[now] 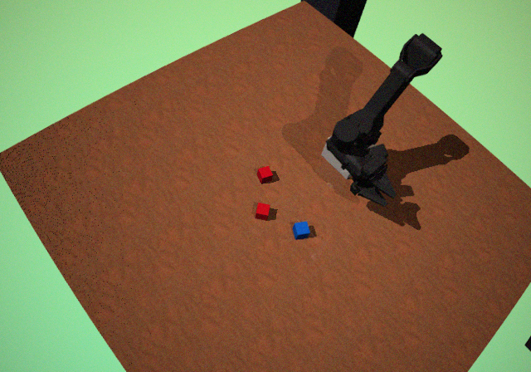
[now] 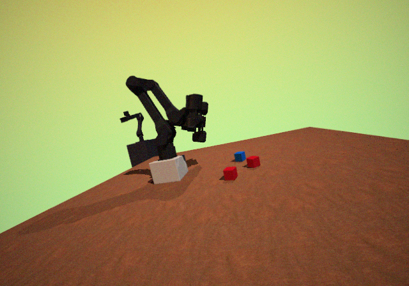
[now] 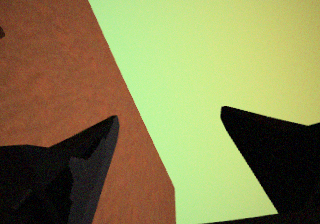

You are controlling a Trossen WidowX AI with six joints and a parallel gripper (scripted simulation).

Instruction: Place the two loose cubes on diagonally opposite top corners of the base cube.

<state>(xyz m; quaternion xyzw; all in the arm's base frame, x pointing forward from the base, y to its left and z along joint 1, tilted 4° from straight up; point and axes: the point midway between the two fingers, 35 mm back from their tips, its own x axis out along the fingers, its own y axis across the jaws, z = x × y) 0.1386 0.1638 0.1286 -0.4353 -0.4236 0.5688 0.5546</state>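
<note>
Right now the blue cube is 18 cm below my gripper tip, 15 cm ahead of it and 12 cm to the right of it.
</note>
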